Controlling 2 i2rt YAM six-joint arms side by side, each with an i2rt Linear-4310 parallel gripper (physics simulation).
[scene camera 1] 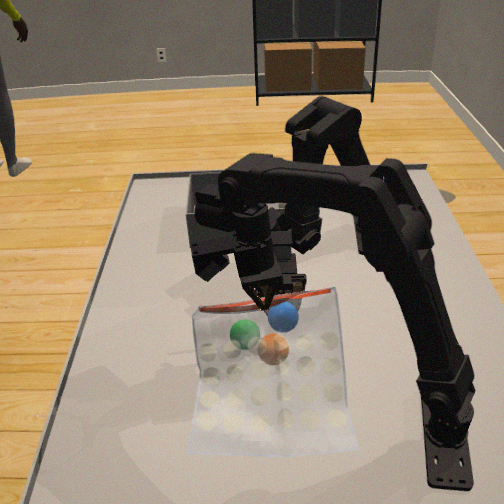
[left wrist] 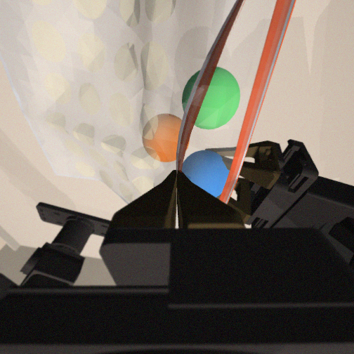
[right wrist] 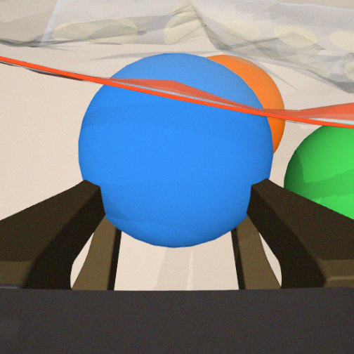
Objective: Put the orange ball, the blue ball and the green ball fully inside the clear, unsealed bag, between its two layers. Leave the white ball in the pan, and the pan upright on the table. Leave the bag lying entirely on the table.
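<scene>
The clear bag lies on the table, its red-edged mouth held apart. My left gripper is shut on the bag's upper red edge. My right gripper is shut on the blue ball, which sits at the mouth between the two red edges. The orange ball and the green ball lie under the clear upper layer, near the mouth. The white ball does not show.
A dark grey walled container, seemingly the pan, stands behind the bag, mostly hidden by my arms. My left arm's base stands at the picture's right. A shelf rack stands beyond the table.
</scene>
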